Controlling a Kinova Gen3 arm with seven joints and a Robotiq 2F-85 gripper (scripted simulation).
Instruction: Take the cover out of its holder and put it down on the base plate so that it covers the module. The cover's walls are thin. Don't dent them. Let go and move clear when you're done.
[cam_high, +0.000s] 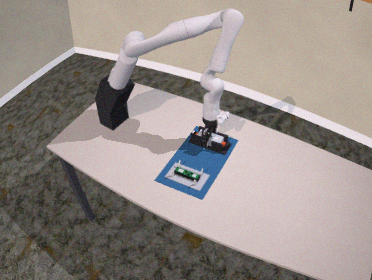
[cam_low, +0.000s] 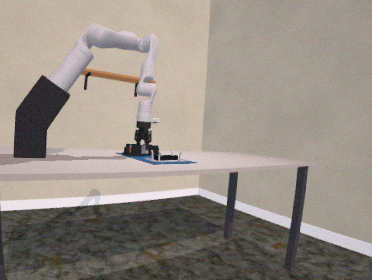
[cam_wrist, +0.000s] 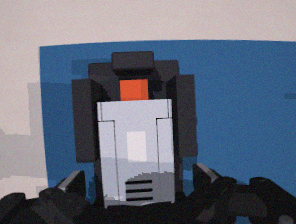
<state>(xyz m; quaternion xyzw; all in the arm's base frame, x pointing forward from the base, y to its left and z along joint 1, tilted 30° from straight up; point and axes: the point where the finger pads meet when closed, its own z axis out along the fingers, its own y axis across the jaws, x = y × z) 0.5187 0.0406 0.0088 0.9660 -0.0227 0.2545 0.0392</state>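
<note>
Now: the light grey cover right at my hand.
</note>
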